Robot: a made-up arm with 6 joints.
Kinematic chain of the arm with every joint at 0, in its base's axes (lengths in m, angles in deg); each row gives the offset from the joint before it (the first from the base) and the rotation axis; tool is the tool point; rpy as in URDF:
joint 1: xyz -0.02 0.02 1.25 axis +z
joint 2: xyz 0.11 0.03 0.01 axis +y
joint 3: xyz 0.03 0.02 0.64 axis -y
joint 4: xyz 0.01 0 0.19 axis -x
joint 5: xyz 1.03 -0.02 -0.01 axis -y
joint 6: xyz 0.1 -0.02 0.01 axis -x
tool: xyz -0.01 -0.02 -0.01 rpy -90 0 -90
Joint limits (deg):
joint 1: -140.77..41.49
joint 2: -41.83..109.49
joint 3: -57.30..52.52
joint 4: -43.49..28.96
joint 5: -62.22..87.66
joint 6: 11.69..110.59
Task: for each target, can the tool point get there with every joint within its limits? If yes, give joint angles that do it. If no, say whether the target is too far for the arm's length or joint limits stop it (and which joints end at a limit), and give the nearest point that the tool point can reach.
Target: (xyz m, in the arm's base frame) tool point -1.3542 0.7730 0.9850
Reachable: no: joint limits stop it (at a limit: joint 2, joint 3, joint 4) | nearest point -0.3401 0.2006 0.6501 | short by 1.212 m
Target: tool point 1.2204 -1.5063 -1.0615
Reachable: no: too far | nearest point 0.8017 -0.9911 0.0313 | short by 1.279 m
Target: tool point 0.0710 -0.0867 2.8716
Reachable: yes | joints -29.62 -27.86 34.53 -36.63 75.29 33.13
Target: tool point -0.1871 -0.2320 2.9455
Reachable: yes | joints -119.01 -19.26 43.16 20.39 -37.70 51.01
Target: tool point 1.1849 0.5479 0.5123
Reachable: yes | joints 22.57 72.83 0.35 14.45 69.85 96.28
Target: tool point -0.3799 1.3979 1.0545
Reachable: no: joint limits stop it (at a limit: joint 2, joint 3, joint 4) | nearest point -0.1124 0.3737 0.6560 | short by 1.131 m
